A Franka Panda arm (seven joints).
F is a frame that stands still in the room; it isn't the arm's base.
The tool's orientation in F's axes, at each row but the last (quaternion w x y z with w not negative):
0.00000 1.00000 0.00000 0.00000
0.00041 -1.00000 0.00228 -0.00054
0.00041 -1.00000 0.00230 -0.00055
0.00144 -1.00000 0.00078 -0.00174
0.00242 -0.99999 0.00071 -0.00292
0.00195 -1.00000 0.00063 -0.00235
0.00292 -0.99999 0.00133 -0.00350
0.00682 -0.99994 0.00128 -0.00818
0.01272 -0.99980 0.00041 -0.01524
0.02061 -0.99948 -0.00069 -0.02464
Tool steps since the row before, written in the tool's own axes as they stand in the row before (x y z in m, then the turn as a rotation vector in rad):
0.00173 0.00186 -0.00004 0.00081 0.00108 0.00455
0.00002 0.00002 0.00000 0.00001 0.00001 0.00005
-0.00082 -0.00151 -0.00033 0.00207 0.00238 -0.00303
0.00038 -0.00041 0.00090 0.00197 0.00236 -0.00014
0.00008 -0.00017 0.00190 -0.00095 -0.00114 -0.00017
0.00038 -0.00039 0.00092 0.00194 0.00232 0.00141
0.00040 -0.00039 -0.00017 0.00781 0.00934 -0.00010
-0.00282 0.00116 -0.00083 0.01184 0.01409 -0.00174
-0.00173 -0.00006 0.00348 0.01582 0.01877 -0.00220
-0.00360 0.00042 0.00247 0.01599 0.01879 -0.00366
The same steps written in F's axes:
0.00173 -0.00186 0.00004 0.00081 -0.00108 -0.00455
0.00002 -0.00002 0.00000 0.00001 -0.00001 -0.00005
-0.00081 0.00151 0.00033 0.00206 -0.00239 0.00303
0.00038 0.00041 -0.00090 0.00197 -0.00236 0.00014
0.00009 0.00018 -0.00190 -0.00095 0.00114 0.00017
0.00038 0.00039 -0.00092 0.00194 -0.00232 -0.00141
0.00040 0.00039 0.00018 0.00778 -0.00936 0.00010
-0.00284 -0.00116 0.00077 0.01178 -0.01414 0.00174
-0.00162 0.00015 -0.00353 0.01574 -0.01884 0.00220
-0.00347 -0.00032 -0.00266 0.01584 -0.01892 0.00367

